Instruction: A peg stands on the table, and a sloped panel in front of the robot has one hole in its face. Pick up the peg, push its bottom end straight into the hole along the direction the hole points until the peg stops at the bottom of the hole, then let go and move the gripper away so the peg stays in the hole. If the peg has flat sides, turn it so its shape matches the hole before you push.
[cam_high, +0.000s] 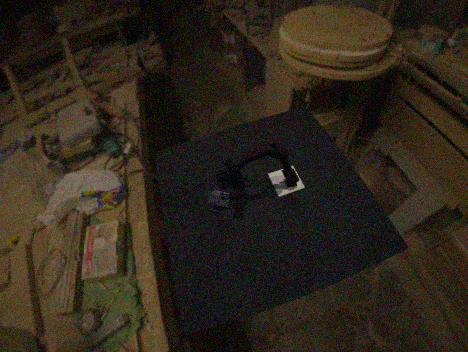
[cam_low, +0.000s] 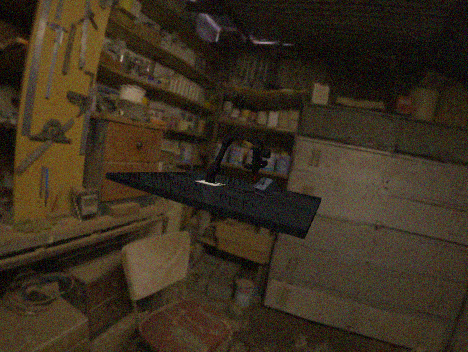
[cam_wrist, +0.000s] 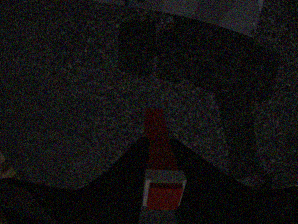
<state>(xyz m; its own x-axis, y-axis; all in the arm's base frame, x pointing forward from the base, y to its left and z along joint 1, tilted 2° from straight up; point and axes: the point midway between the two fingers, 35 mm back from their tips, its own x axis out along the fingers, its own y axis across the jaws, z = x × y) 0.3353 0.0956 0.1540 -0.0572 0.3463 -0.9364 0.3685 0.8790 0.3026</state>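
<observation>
My gripper tip is 12 cm short of the grey sloped panel, 6 cm above it and 5 cm to the left of it. Round my gripper tip: red peg 2 cm above, 1 cm to the right.
</observation>
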